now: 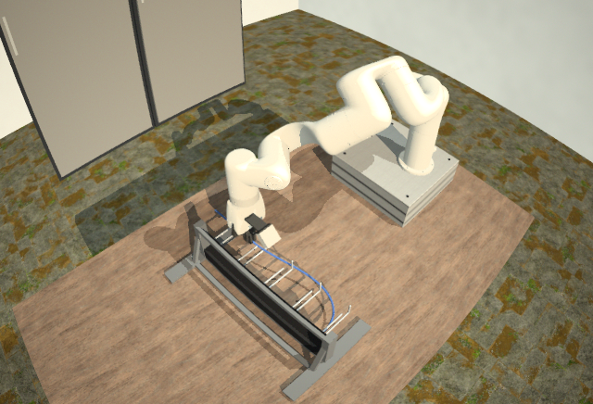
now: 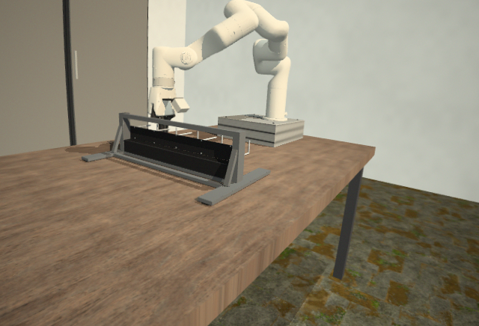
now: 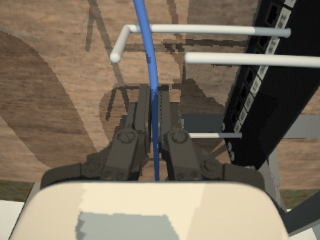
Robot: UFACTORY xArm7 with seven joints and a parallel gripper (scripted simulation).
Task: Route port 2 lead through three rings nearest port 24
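My gripper is now 9 cm short of the grey rack, 16 cm to the right of it and 2 cm above it.
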